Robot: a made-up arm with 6 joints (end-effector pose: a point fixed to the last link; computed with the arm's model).
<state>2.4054 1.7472 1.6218 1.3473 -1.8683 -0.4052</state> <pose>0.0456 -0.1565 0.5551 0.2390 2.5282 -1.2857</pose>
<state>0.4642 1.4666 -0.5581 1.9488 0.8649 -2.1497</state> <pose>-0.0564 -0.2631 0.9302 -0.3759 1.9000 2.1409</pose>
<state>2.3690 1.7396 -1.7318 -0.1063 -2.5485 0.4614</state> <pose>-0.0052 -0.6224 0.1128 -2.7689 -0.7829 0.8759</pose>
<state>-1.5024 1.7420 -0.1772 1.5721 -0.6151 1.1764</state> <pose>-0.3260 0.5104 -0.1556 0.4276 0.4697 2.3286</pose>
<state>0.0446 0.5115 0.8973 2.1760 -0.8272 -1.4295</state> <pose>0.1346 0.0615 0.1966 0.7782 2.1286 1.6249</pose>
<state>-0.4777 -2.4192 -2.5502 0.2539 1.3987 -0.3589</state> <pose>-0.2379 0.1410 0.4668 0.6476 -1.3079 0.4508</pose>
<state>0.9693 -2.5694 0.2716 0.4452 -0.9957 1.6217</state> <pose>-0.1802 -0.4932 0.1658 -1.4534 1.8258 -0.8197</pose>
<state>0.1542 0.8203 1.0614 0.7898 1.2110 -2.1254</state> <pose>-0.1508 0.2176 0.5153 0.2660 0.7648 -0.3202</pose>
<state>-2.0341 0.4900 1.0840 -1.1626 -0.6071 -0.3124</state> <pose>0.0904 0.2396 0.2592 -2.2655 -1.1336 1.4463</pose>
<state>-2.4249 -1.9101 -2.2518 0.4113 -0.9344 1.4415</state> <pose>-0.0548 0.6478 -0.0027 0.0514 -2.7166 0.1177</pose>
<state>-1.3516 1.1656 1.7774 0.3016 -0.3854 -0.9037</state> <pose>0.3409 0.2754 0.2507 -1.8608 0.8732 1.6450</pose>
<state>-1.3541 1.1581 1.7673 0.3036 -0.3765 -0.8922</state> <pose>0.3382 0.2751 0.2524 -1.8705 0.8676 1.6319</pose>
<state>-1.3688 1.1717 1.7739 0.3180 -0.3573 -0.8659</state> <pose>0.3349 0.2837 0.2465 -1.9177 0.8706 1.6411</pose>
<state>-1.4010 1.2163 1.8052 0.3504 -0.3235 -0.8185</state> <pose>0.3296 0.3050 0.2280 -2.0186 0.8837 1.6859</pose>
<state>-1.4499 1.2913 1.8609 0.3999 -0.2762 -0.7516</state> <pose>0.3194 0.3368 0.1939 -2.1685 0.8982 1.7725</pose>
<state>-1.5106 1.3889 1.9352 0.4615 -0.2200 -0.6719</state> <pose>0.3005 0.3722 0.1441 2.3329 -0.8929 -1.8889</pose>
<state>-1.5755 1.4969 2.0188 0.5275 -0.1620 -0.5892</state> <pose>0.2715 0.4025 0.0846 2.1768 -0.7486 -1.7770</pose>
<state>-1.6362 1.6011 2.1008 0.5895 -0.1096 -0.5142</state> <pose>0.2358 0.4223 0.0261 2.0214 -0.6074 -1.6891</pose>
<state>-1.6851 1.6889 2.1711 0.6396 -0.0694 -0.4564</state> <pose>0.2010 0.4317 -0.0213 1.8912 -0.4889 -1.6297</pose>
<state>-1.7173 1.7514 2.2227 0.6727 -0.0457 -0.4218</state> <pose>0.1753 0.4350 -0.0525 1.8020 -0.4072 -1.5978</pose>
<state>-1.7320 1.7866 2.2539 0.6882 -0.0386 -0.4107</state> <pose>0.1625 0.4366 -0.0679 1.7562 -0.3657 -1.5890</pose>
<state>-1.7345 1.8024 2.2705 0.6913 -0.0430 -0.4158</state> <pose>0.1597 0.4382 -0.0729 1.7404 -0.3532 -1.5947</pose>
